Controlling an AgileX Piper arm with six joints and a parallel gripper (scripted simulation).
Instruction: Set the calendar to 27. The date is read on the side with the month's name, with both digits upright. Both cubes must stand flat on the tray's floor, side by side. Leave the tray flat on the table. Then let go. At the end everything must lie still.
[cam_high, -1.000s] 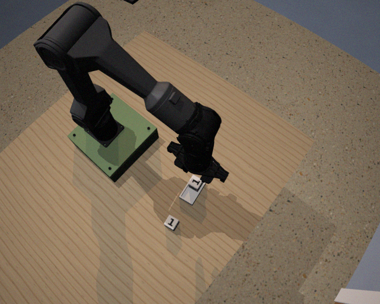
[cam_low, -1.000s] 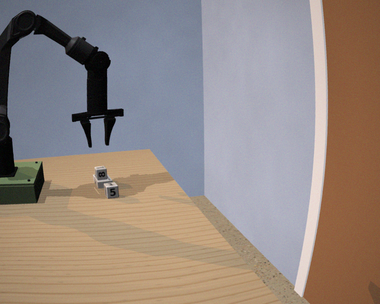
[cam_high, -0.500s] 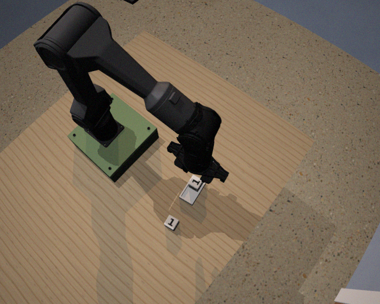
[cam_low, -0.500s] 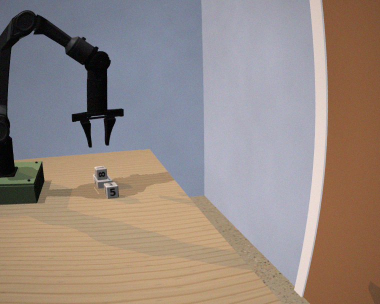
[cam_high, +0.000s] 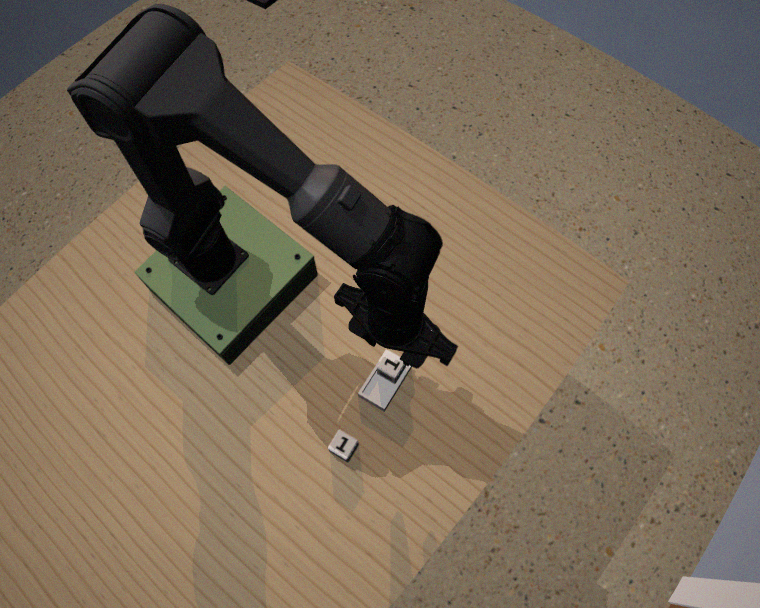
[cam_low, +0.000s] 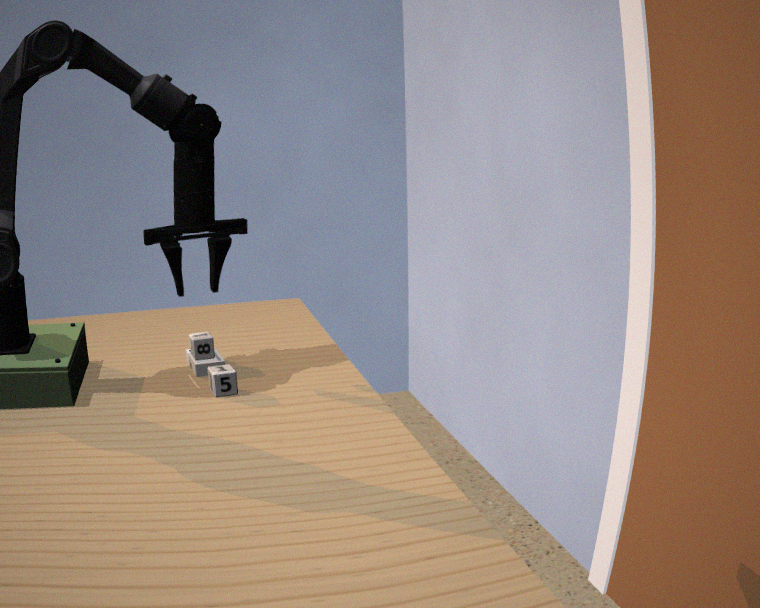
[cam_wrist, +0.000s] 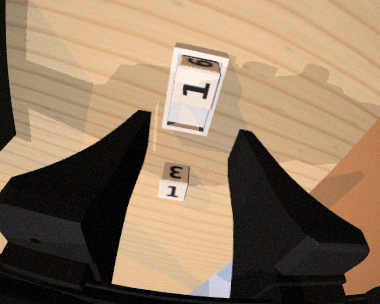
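The white tray is 2 cm to the right of my hand and 9 cm below it.
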